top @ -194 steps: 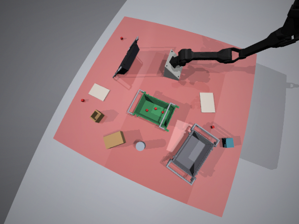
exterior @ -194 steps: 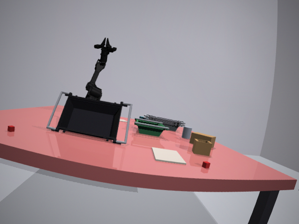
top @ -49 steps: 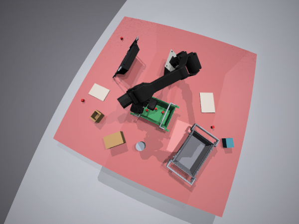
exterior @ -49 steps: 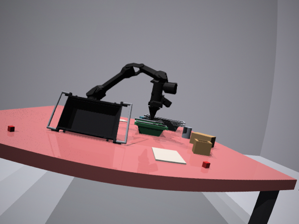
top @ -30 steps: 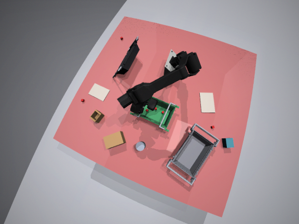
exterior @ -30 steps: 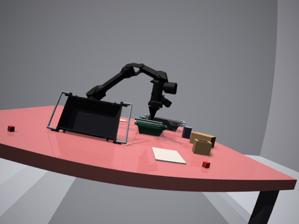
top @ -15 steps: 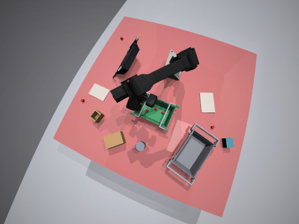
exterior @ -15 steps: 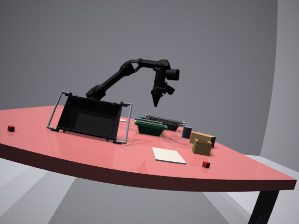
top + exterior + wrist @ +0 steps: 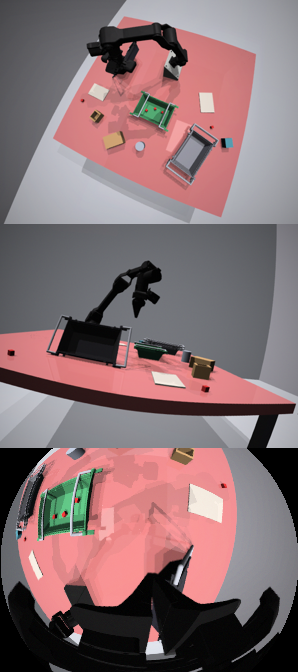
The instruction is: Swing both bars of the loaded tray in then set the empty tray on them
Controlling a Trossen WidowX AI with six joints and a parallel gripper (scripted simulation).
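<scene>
The black tray is 16 cm behind my gripper tip, 10 cm to the right of it and 13 cm below it. From my gripper tip the other things lie so: grey cylinder: 35 cm ahead, 28 cm to the left, 17 cm below; then teal block: 9 cm ahead, 79 cm to the left, 18 cm below.
</scene>
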